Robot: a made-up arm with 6 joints.
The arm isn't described. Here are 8 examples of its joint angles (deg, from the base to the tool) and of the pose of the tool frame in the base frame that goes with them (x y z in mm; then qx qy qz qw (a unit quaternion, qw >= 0)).
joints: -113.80 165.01 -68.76 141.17 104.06 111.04
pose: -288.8 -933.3 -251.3 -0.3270 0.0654 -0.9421 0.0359
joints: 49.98 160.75 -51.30 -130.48 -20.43 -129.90
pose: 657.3 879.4 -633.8 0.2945 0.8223 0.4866 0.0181
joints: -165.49 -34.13 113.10 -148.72 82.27 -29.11
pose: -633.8 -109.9 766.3 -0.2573 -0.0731 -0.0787 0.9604
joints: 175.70 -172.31 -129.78 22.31 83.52 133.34
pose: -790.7 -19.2 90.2 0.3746 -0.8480 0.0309 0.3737
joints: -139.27 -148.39 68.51 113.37 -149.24 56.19
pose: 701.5 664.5 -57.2 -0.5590 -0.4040 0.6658 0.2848
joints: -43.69 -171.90 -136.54 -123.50 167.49 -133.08
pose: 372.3 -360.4 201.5 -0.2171 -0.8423 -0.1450 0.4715
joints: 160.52 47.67 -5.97 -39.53 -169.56 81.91
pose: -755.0 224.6 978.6 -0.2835 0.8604 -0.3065 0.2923
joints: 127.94 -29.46 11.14 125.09 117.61 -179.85
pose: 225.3 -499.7 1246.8 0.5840 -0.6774 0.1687 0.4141
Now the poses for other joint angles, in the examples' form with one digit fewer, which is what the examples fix.
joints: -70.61 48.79 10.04 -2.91 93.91 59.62
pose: 393 -1071 732 0.885 0.402 -0.047 0.232
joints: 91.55 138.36 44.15 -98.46 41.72 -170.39
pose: 67 246 -1180 -0.011 0.935 0.040 0.351
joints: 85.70 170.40 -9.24 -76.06 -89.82 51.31
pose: -136 402 -1111 0.615 -0.290 -0.726 0.098
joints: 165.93 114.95 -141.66 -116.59 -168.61 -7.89
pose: -58 -36 630 0.477 -0.831 -0.122 0.259
